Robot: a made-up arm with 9 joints. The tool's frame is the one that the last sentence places. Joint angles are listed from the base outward.
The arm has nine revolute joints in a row. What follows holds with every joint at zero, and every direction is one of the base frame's. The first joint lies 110 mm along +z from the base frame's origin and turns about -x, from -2.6 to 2.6 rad. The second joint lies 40 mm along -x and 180 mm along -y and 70 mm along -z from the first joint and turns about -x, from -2.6 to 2.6 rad. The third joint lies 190 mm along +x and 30 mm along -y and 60 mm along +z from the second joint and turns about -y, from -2.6 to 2.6 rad. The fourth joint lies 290 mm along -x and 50 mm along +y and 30 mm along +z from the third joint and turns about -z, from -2.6 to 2.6 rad. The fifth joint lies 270 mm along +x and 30 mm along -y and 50 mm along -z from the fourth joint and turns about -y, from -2.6 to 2.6 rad. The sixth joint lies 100 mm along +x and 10 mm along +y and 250 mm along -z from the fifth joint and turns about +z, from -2.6 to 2.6 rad. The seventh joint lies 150 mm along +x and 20 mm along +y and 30 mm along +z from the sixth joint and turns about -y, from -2.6 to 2.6 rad. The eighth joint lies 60 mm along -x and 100 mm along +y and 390 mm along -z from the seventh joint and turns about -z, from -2.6 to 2.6 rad. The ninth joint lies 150 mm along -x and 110 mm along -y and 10 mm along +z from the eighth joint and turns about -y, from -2.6 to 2.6 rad. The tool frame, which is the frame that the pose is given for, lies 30 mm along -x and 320 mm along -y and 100 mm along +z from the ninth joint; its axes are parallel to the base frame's.
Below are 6 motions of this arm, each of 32 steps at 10 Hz.
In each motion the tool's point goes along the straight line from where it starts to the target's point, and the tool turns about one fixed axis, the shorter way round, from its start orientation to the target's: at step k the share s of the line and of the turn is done. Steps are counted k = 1, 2, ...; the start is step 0. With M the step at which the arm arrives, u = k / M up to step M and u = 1 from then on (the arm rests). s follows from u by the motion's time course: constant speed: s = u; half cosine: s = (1 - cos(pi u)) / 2; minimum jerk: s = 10 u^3 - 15 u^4 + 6 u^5.
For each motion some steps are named. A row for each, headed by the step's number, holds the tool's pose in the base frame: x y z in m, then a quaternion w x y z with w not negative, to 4 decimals.
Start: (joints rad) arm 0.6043 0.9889 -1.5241 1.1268 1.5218 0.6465 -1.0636 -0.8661 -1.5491
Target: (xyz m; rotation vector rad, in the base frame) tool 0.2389 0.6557 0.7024 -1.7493 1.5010 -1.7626
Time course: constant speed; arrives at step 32
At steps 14, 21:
14: 0.2636 0.2839 0.8728 0.1352 0.3748 -0.6064 0.6882
21: 0.2540 0.4285 0.8065 0.0364 0.4694 -0.5792 0.6654

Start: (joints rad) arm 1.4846 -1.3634 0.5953 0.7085 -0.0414 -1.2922 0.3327 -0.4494 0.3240
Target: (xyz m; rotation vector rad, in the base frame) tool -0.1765 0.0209 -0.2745 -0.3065 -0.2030 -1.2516
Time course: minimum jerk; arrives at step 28
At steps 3, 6, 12, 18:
3: 0.0787 -0.3976 -0.3097 0.6151 -0.1004 -0.3848 -0.6808
6: 0.0634 -0.3726 -0.3076 0.6284 -0.1033 -0.3685 -0.6773
12: -0.0135 -0.2464 -0.2970 0.6906 -0.1174 -0.2837 -0.6549
18: -0.1130 -0.0833 -0.2833 0.7588 -0.1336 -0.1694 -0.6145

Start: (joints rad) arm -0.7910 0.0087 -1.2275 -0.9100 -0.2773 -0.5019 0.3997 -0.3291 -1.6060
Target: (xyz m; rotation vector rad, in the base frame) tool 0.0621 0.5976 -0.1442 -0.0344 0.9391 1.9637
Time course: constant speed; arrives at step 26
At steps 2, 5, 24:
2: -0.2914 0.2487 -0.3147 0.2723 -0.0350 0.6767 0.6831
5: -0.2472 0.2923 -0.2934 0.2989 -0.0325 0.6443 0.7032
24: 0.0326 0.5685 -0.1584 0.4500 -0.0159 0.4093 0.7935

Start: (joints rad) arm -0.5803 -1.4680 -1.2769 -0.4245 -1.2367 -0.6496 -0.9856 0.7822 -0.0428
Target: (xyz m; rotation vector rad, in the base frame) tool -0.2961 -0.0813 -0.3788 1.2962 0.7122 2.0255
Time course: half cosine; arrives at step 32
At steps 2, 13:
2: 0.2911 -0.4444 0.0516 0.4815 -0.4393 0.4071 0.6399
13: 0.0864 -0.3178 -0.0984 0.4741 -0.1172 0.4035 0.7738

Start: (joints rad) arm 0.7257 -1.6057 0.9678 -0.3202 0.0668 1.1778 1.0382 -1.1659 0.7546
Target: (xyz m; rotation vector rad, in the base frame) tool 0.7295 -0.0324 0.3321 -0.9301 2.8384 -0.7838
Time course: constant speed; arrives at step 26
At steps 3, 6, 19, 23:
3: 0.5288 0.0086 0.8032 0.2014 0.0885 0.8166 -0.5336
6: 0.5550 0.0032 0.7417 0.1808 0.0367 0.8438 -0.5040
19: 0.6684 -0.0199 0.4755 0.0830 -0.1865 0.9141 -0.3503
23: 0.7033 -0.0271 0.3935 0.0511 -0.2527 0.9197 -0.2960

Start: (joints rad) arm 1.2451 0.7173 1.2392 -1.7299 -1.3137 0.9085 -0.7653 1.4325 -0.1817
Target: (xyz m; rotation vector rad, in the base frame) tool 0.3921 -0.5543 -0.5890 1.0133 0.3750 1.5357
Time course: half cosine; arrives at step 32
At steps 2, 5, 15, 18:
2: -0.1413 -0.1480 0.0723 0.5370 0.8261 0.1709 0.0009
5: -0.1146 -0.1683 0.0393 0.5484 0.8173 0.1730 0.0375
15: 0.0964 -0.3291 -0.2224 0.6071 0.7043 0.1802 0.3208
18: 0.1754 -0.3892 -0.3203 0.6142 0.6438 0.1784 0.4202

